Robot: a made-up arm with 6 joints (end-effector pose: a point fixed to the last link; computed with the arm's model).
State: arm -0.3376 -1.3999 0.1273 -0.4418 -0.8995 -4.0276
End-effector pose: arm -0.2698 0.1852 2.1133 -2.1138 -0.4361 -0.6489
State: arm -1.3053 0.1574 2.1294 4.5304 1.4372 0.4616
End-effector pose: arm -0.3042 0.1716 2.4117 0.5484 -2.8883 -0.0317
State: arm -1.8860 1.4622 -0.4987 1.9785 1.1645 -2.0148
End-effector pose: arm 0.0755 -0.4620 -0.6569 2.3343 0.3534 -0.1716
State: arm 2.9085 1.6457 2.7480 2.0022 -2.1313 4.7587
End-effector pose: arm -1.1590 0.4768 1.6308 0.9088 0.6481 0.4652
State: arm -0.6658 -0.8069 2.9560 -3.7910 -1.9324 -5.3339
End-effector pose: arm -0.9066 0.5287 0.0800 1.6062 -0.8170 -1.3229
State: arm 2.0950 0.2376 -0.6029 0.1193 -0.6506 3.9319
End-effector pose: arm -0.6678 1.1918 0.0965 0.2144 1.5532 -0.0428
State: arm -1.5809 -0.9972 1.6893 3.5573 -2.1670 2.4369
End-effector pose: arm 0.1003 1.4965 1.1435 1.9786 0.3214 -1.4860
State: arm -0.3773 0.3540 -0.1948 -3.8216 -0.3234 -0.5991
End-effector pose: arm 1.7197 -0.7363 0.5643 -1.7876 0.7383 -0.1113
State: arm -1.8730 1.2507 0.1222 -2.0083 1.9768 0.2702
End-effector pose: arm -0.6223 -1.2832 -0.2815 0.2894 0.0543 2.2805
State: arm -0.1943 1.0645 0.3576 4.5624 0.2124 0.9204
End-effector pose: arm 2.0216 -0.4520 -0.0146 0.7494 0.5476 -0.6625
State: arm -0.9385 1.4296 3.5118 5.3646 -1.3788 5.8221
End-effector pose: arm 0.3257 -0.1080 1.8297 0.0395 -0.4745 0.1318
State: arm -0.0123 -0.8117 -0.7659 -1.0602 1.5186 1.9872
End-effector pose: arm 1.0231 -0.2348 1.3378 -0.7032 -0.1033 -1.5918
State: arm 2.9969 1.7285 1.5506 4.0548 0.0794 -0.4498
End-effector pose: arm -2.4108 0.3675 0.2944 0.2155 2.7927 0.6429
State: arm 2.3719 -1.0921 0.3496 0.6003 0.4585 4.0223
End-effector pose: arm 0.2353 -0.3168 2.4001 -1.4319 -0.4792 -1.7043
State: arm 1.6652 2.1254 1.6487 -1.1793 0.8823 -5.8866
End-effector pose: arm -0.0251 2.1960 -0.2804 0.5181 0.2736 0.8373
